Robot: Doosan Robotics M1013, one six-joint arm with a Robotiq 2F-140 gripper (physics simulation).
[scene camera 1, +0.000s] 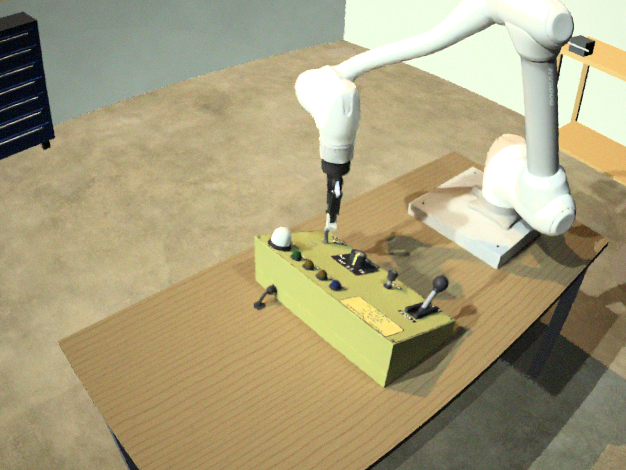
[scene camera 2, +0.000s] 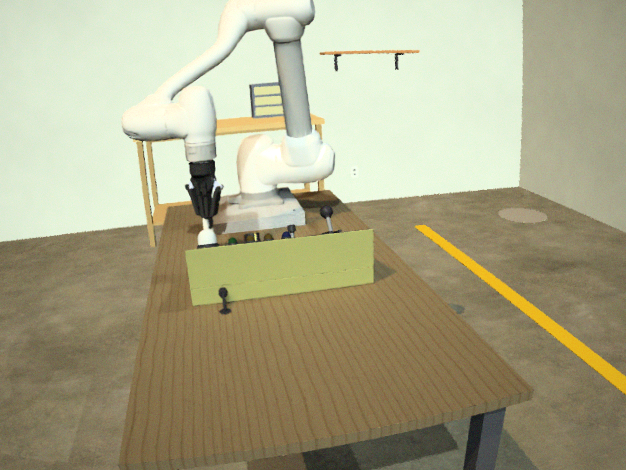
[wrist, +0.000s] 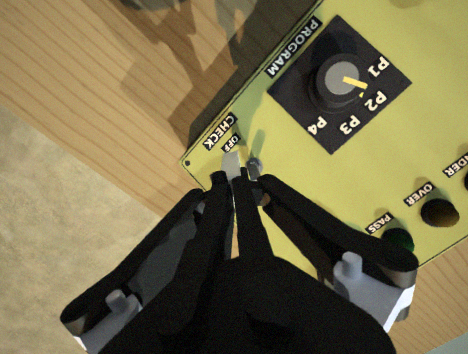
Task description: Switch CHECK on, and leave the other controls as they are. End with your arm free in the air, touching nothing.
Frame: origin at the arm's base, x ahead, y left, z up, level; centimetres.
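Seen in the pictures: gripper, fingertip midpoint: (scene camera 1: 331, 230) (wrist: 233, 163); arm's base at its link origin: (scene camera 1: 500, 209) (scene camera 2: 260, 200).
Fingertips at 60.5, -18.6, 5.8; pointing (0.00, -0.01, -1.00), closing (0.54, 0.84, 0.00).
Pixels of each thing's top centre, then the offset from my fingertips to it, as dx, dy, dz. "spot": a spot on its surface instead. Level surfaces: height alone.
- CHECK toggle at its top centre: (wrist: 256, 183) (scene camera 1: 326, 227) +2.4, +0.8, +2.4
- CHECK label at its top centre: (wrist: 219, 132) -3.0, +0.6, -4.4
- OFF label at a spot on its surface: (wrist: 231, 143) spot: -1.0, +0.7, -3.9
- PROGRAM knob at its top centre: (wrist: 349, 82) (scene camera 1: 358, 251) +1.4, +12.8, +1.3
- white dome at a spot on its surface: (scene camera 1: 281, 237) (scene camera 2: 212, 234) spot: +18.6, +2.1, +7.1
- green lamp at a spot on its surface: (wrist: 398, 240) (scene camera 1: 300, 252) spot: +16.4, +7.2, +4.5
- small switch at its top centre: (scene camera 1: 391, 272) (scene camera 2: 291, 224) +0.9, +24.8, +2.1
- ball-topped lever at its top centre: (scene camera 1: 442, 277) (scene camera 2: 326, 205) -5.3, +36.5, +5.3
- dark crank at a spot on its surface: (scene camera 2: 223, 292) (scene camera 1: 268, 290) spot: +23.7, +3.5, -7.3
- table at its surface level: dz -11.2
The CHECK toggle (scene camera 1: 326, 236) (wrist: 254, 164) is a small grey lever at the corner of the yellow-green control box (scene camera 1: 323, 323) (scene camera 2: 278, 268) (wrist: 310, 180). In scene camera 1 it stands nearly upright. In the wrist view its tip shows just right of my fingertips, below the CHECK label (wrist: 220, 131) and the OFF label (wrist: 231, 143); its lower part is partly hidden by a finger. My gripper (scene camera 1: 331, 223) (scene camera 2: 207, 222) (wrist: 233, 163) is shut and empty, pointing down close beside the toggle. Whether they touch is unclear. The toggle cannot be made out in scene camera 2.
The PROGRAM knob (scene camera 1: 358, 259) (wrist: 342, 77), white dome (scene camera 1: 281, 237) (scene camera 2: 206, 237), green lamp (scene camera 1: 296, 255) (wrist: 398, 240), small switch (scene camera 1: 391, 278) (scene camera 2: 291, 230) and ball-topped lever (scene camera 1: 439, 282) (scene camera 2: 326, 211) stand on the box. A dark crank (scene camera 1: 271, 289) (scene camera 2: 223, 292) sticks out of its side above the table (scene camera 1: 202, 379) (scene camera 2: 313, 364).
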